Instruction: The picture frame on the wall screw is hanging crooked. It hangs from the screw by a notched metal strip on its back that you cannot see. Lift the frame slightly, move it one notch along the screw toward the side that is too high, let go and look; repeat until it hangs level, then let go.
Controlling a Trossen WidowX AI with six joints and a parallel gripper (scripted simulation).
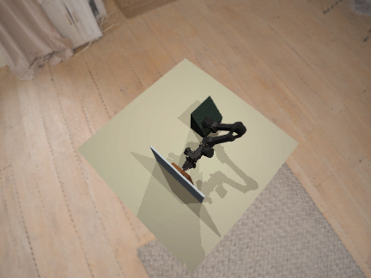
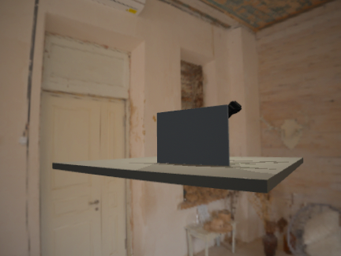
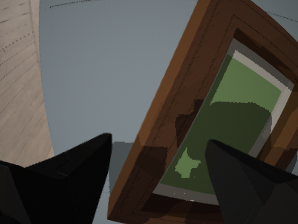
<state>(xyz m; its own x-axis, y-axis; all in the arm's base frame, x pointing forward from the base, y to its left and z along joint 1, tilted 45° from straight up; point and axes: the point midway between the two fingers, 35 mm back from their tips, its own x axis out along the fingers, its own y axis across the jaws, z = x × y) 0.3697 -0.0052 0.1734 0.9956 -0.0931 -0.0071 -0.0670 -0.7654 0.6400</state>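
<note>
Now: gripper tip 5 cm above the picture frame, 3 cm short of it and 1 cm to the right of it. Round my gripper tip: grey-blue wall panel: 7 cm below, 4 cm ahead, 1 cm to the right.
</note>
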